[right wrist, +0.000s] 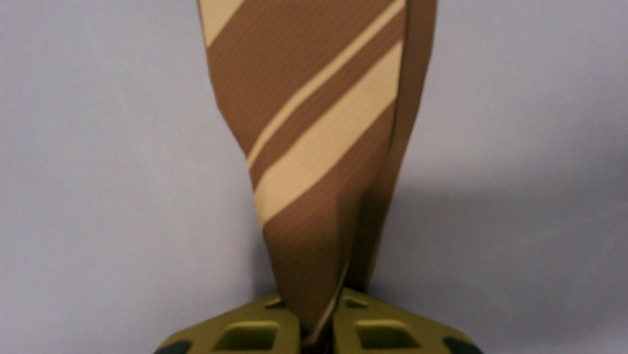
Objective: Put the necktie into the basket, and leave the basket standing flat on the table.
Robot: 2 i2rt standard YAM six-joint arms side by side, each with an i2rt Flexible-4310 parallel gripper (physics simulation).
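The brown necktie (320, 130) with cream diagonal stripes runs from the top edge of the right wrist view down to its bottom middle. It narrows and bunches into folds toward my right gripper (316, 330), whose yellow fingers are shut on it. A plain brown strip of the tie shows along its right side. The basket and my left gripper do not show in this view.
A pale grey-lilac surface (110, 175) lies behind the tie on both sides. Soft shadows fall on it at the right and near the fingers.
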